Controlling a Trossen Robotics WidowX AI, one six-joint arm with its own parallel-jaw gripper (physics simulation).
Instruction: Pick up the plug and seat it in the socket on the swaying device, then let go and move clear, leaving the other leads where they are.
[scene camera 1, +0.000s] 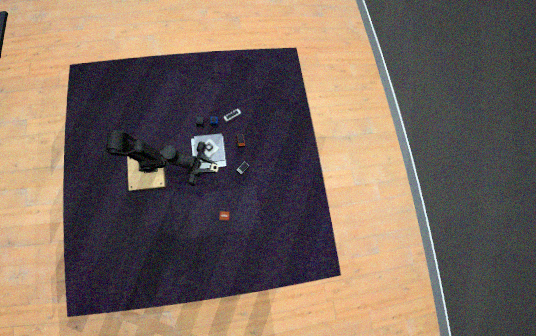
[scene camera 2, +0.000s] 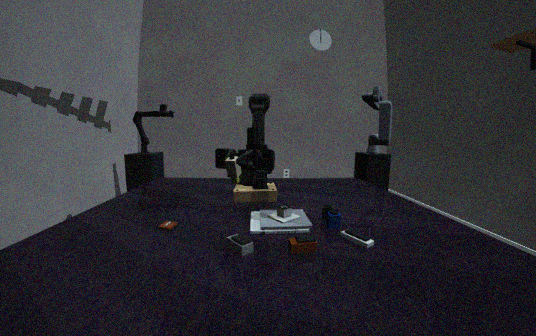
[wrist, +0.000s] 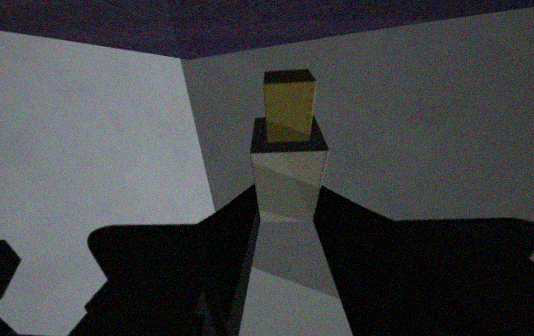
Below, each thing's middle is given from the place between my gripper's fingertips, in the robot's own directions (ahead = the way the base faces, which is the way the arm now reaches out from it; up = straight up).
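Plug (wrist: 289, 154): 10 mm left of my hand, 10 mm behind it, 20 mm below.
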